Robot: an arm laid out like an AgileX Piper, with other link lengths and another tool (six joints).
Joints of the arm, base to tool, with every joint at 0 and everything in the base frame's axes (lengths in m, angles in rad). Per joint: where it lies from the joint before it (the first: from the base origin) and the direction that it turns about. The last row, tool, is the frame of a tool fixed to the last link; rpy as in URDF.
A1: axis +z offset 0 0 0.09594
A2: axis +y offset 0 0 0
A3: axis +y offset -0.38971 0 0.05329
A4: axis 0.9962 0 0.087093 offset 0.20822 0 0.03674
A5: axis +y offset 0 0 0
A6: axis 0.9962 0 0.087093 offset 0.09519 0 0.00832
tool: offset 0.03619 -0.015 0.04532 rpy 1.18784 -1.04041 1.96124
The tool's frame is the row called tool.
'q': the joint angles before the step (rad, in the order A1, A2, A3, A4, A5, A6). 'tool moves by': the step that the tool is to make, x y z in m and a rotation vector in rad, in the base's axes. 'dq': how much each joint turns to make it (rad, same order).
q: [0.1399, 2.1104, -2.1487, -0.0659, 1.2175, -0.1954]
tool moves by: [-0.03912, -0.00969, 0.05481, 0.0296, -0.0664, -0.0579]
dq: [0.0000, -0.1267, 0.0326, -0.0108, 0.0284, 0.0621]
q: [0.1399, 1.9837, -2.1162, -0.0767, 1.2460, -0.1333]
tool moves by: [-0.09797, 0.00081, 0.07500, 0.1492, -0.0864, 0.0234]
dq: [0.0000, -0.2735, 0.1644, 0.1322, 0.0027, 0.0149]
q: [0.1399, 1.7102, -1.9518, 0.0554, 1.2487, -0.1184]
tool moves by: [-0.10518, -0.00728, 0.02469, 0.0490, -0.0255, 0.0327]
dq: [0.0000, -0.2702, 0.2385, 0.0586, 0.0009, -0.0164]
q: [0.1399, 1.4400, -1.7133, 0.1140, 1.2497, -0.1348]
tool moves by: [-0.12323, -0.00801, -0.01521, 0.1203, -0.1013, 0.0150]
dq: [-0.0001, -0.3492, 0.3884, 0.1066, -0.1574, -0.0059]
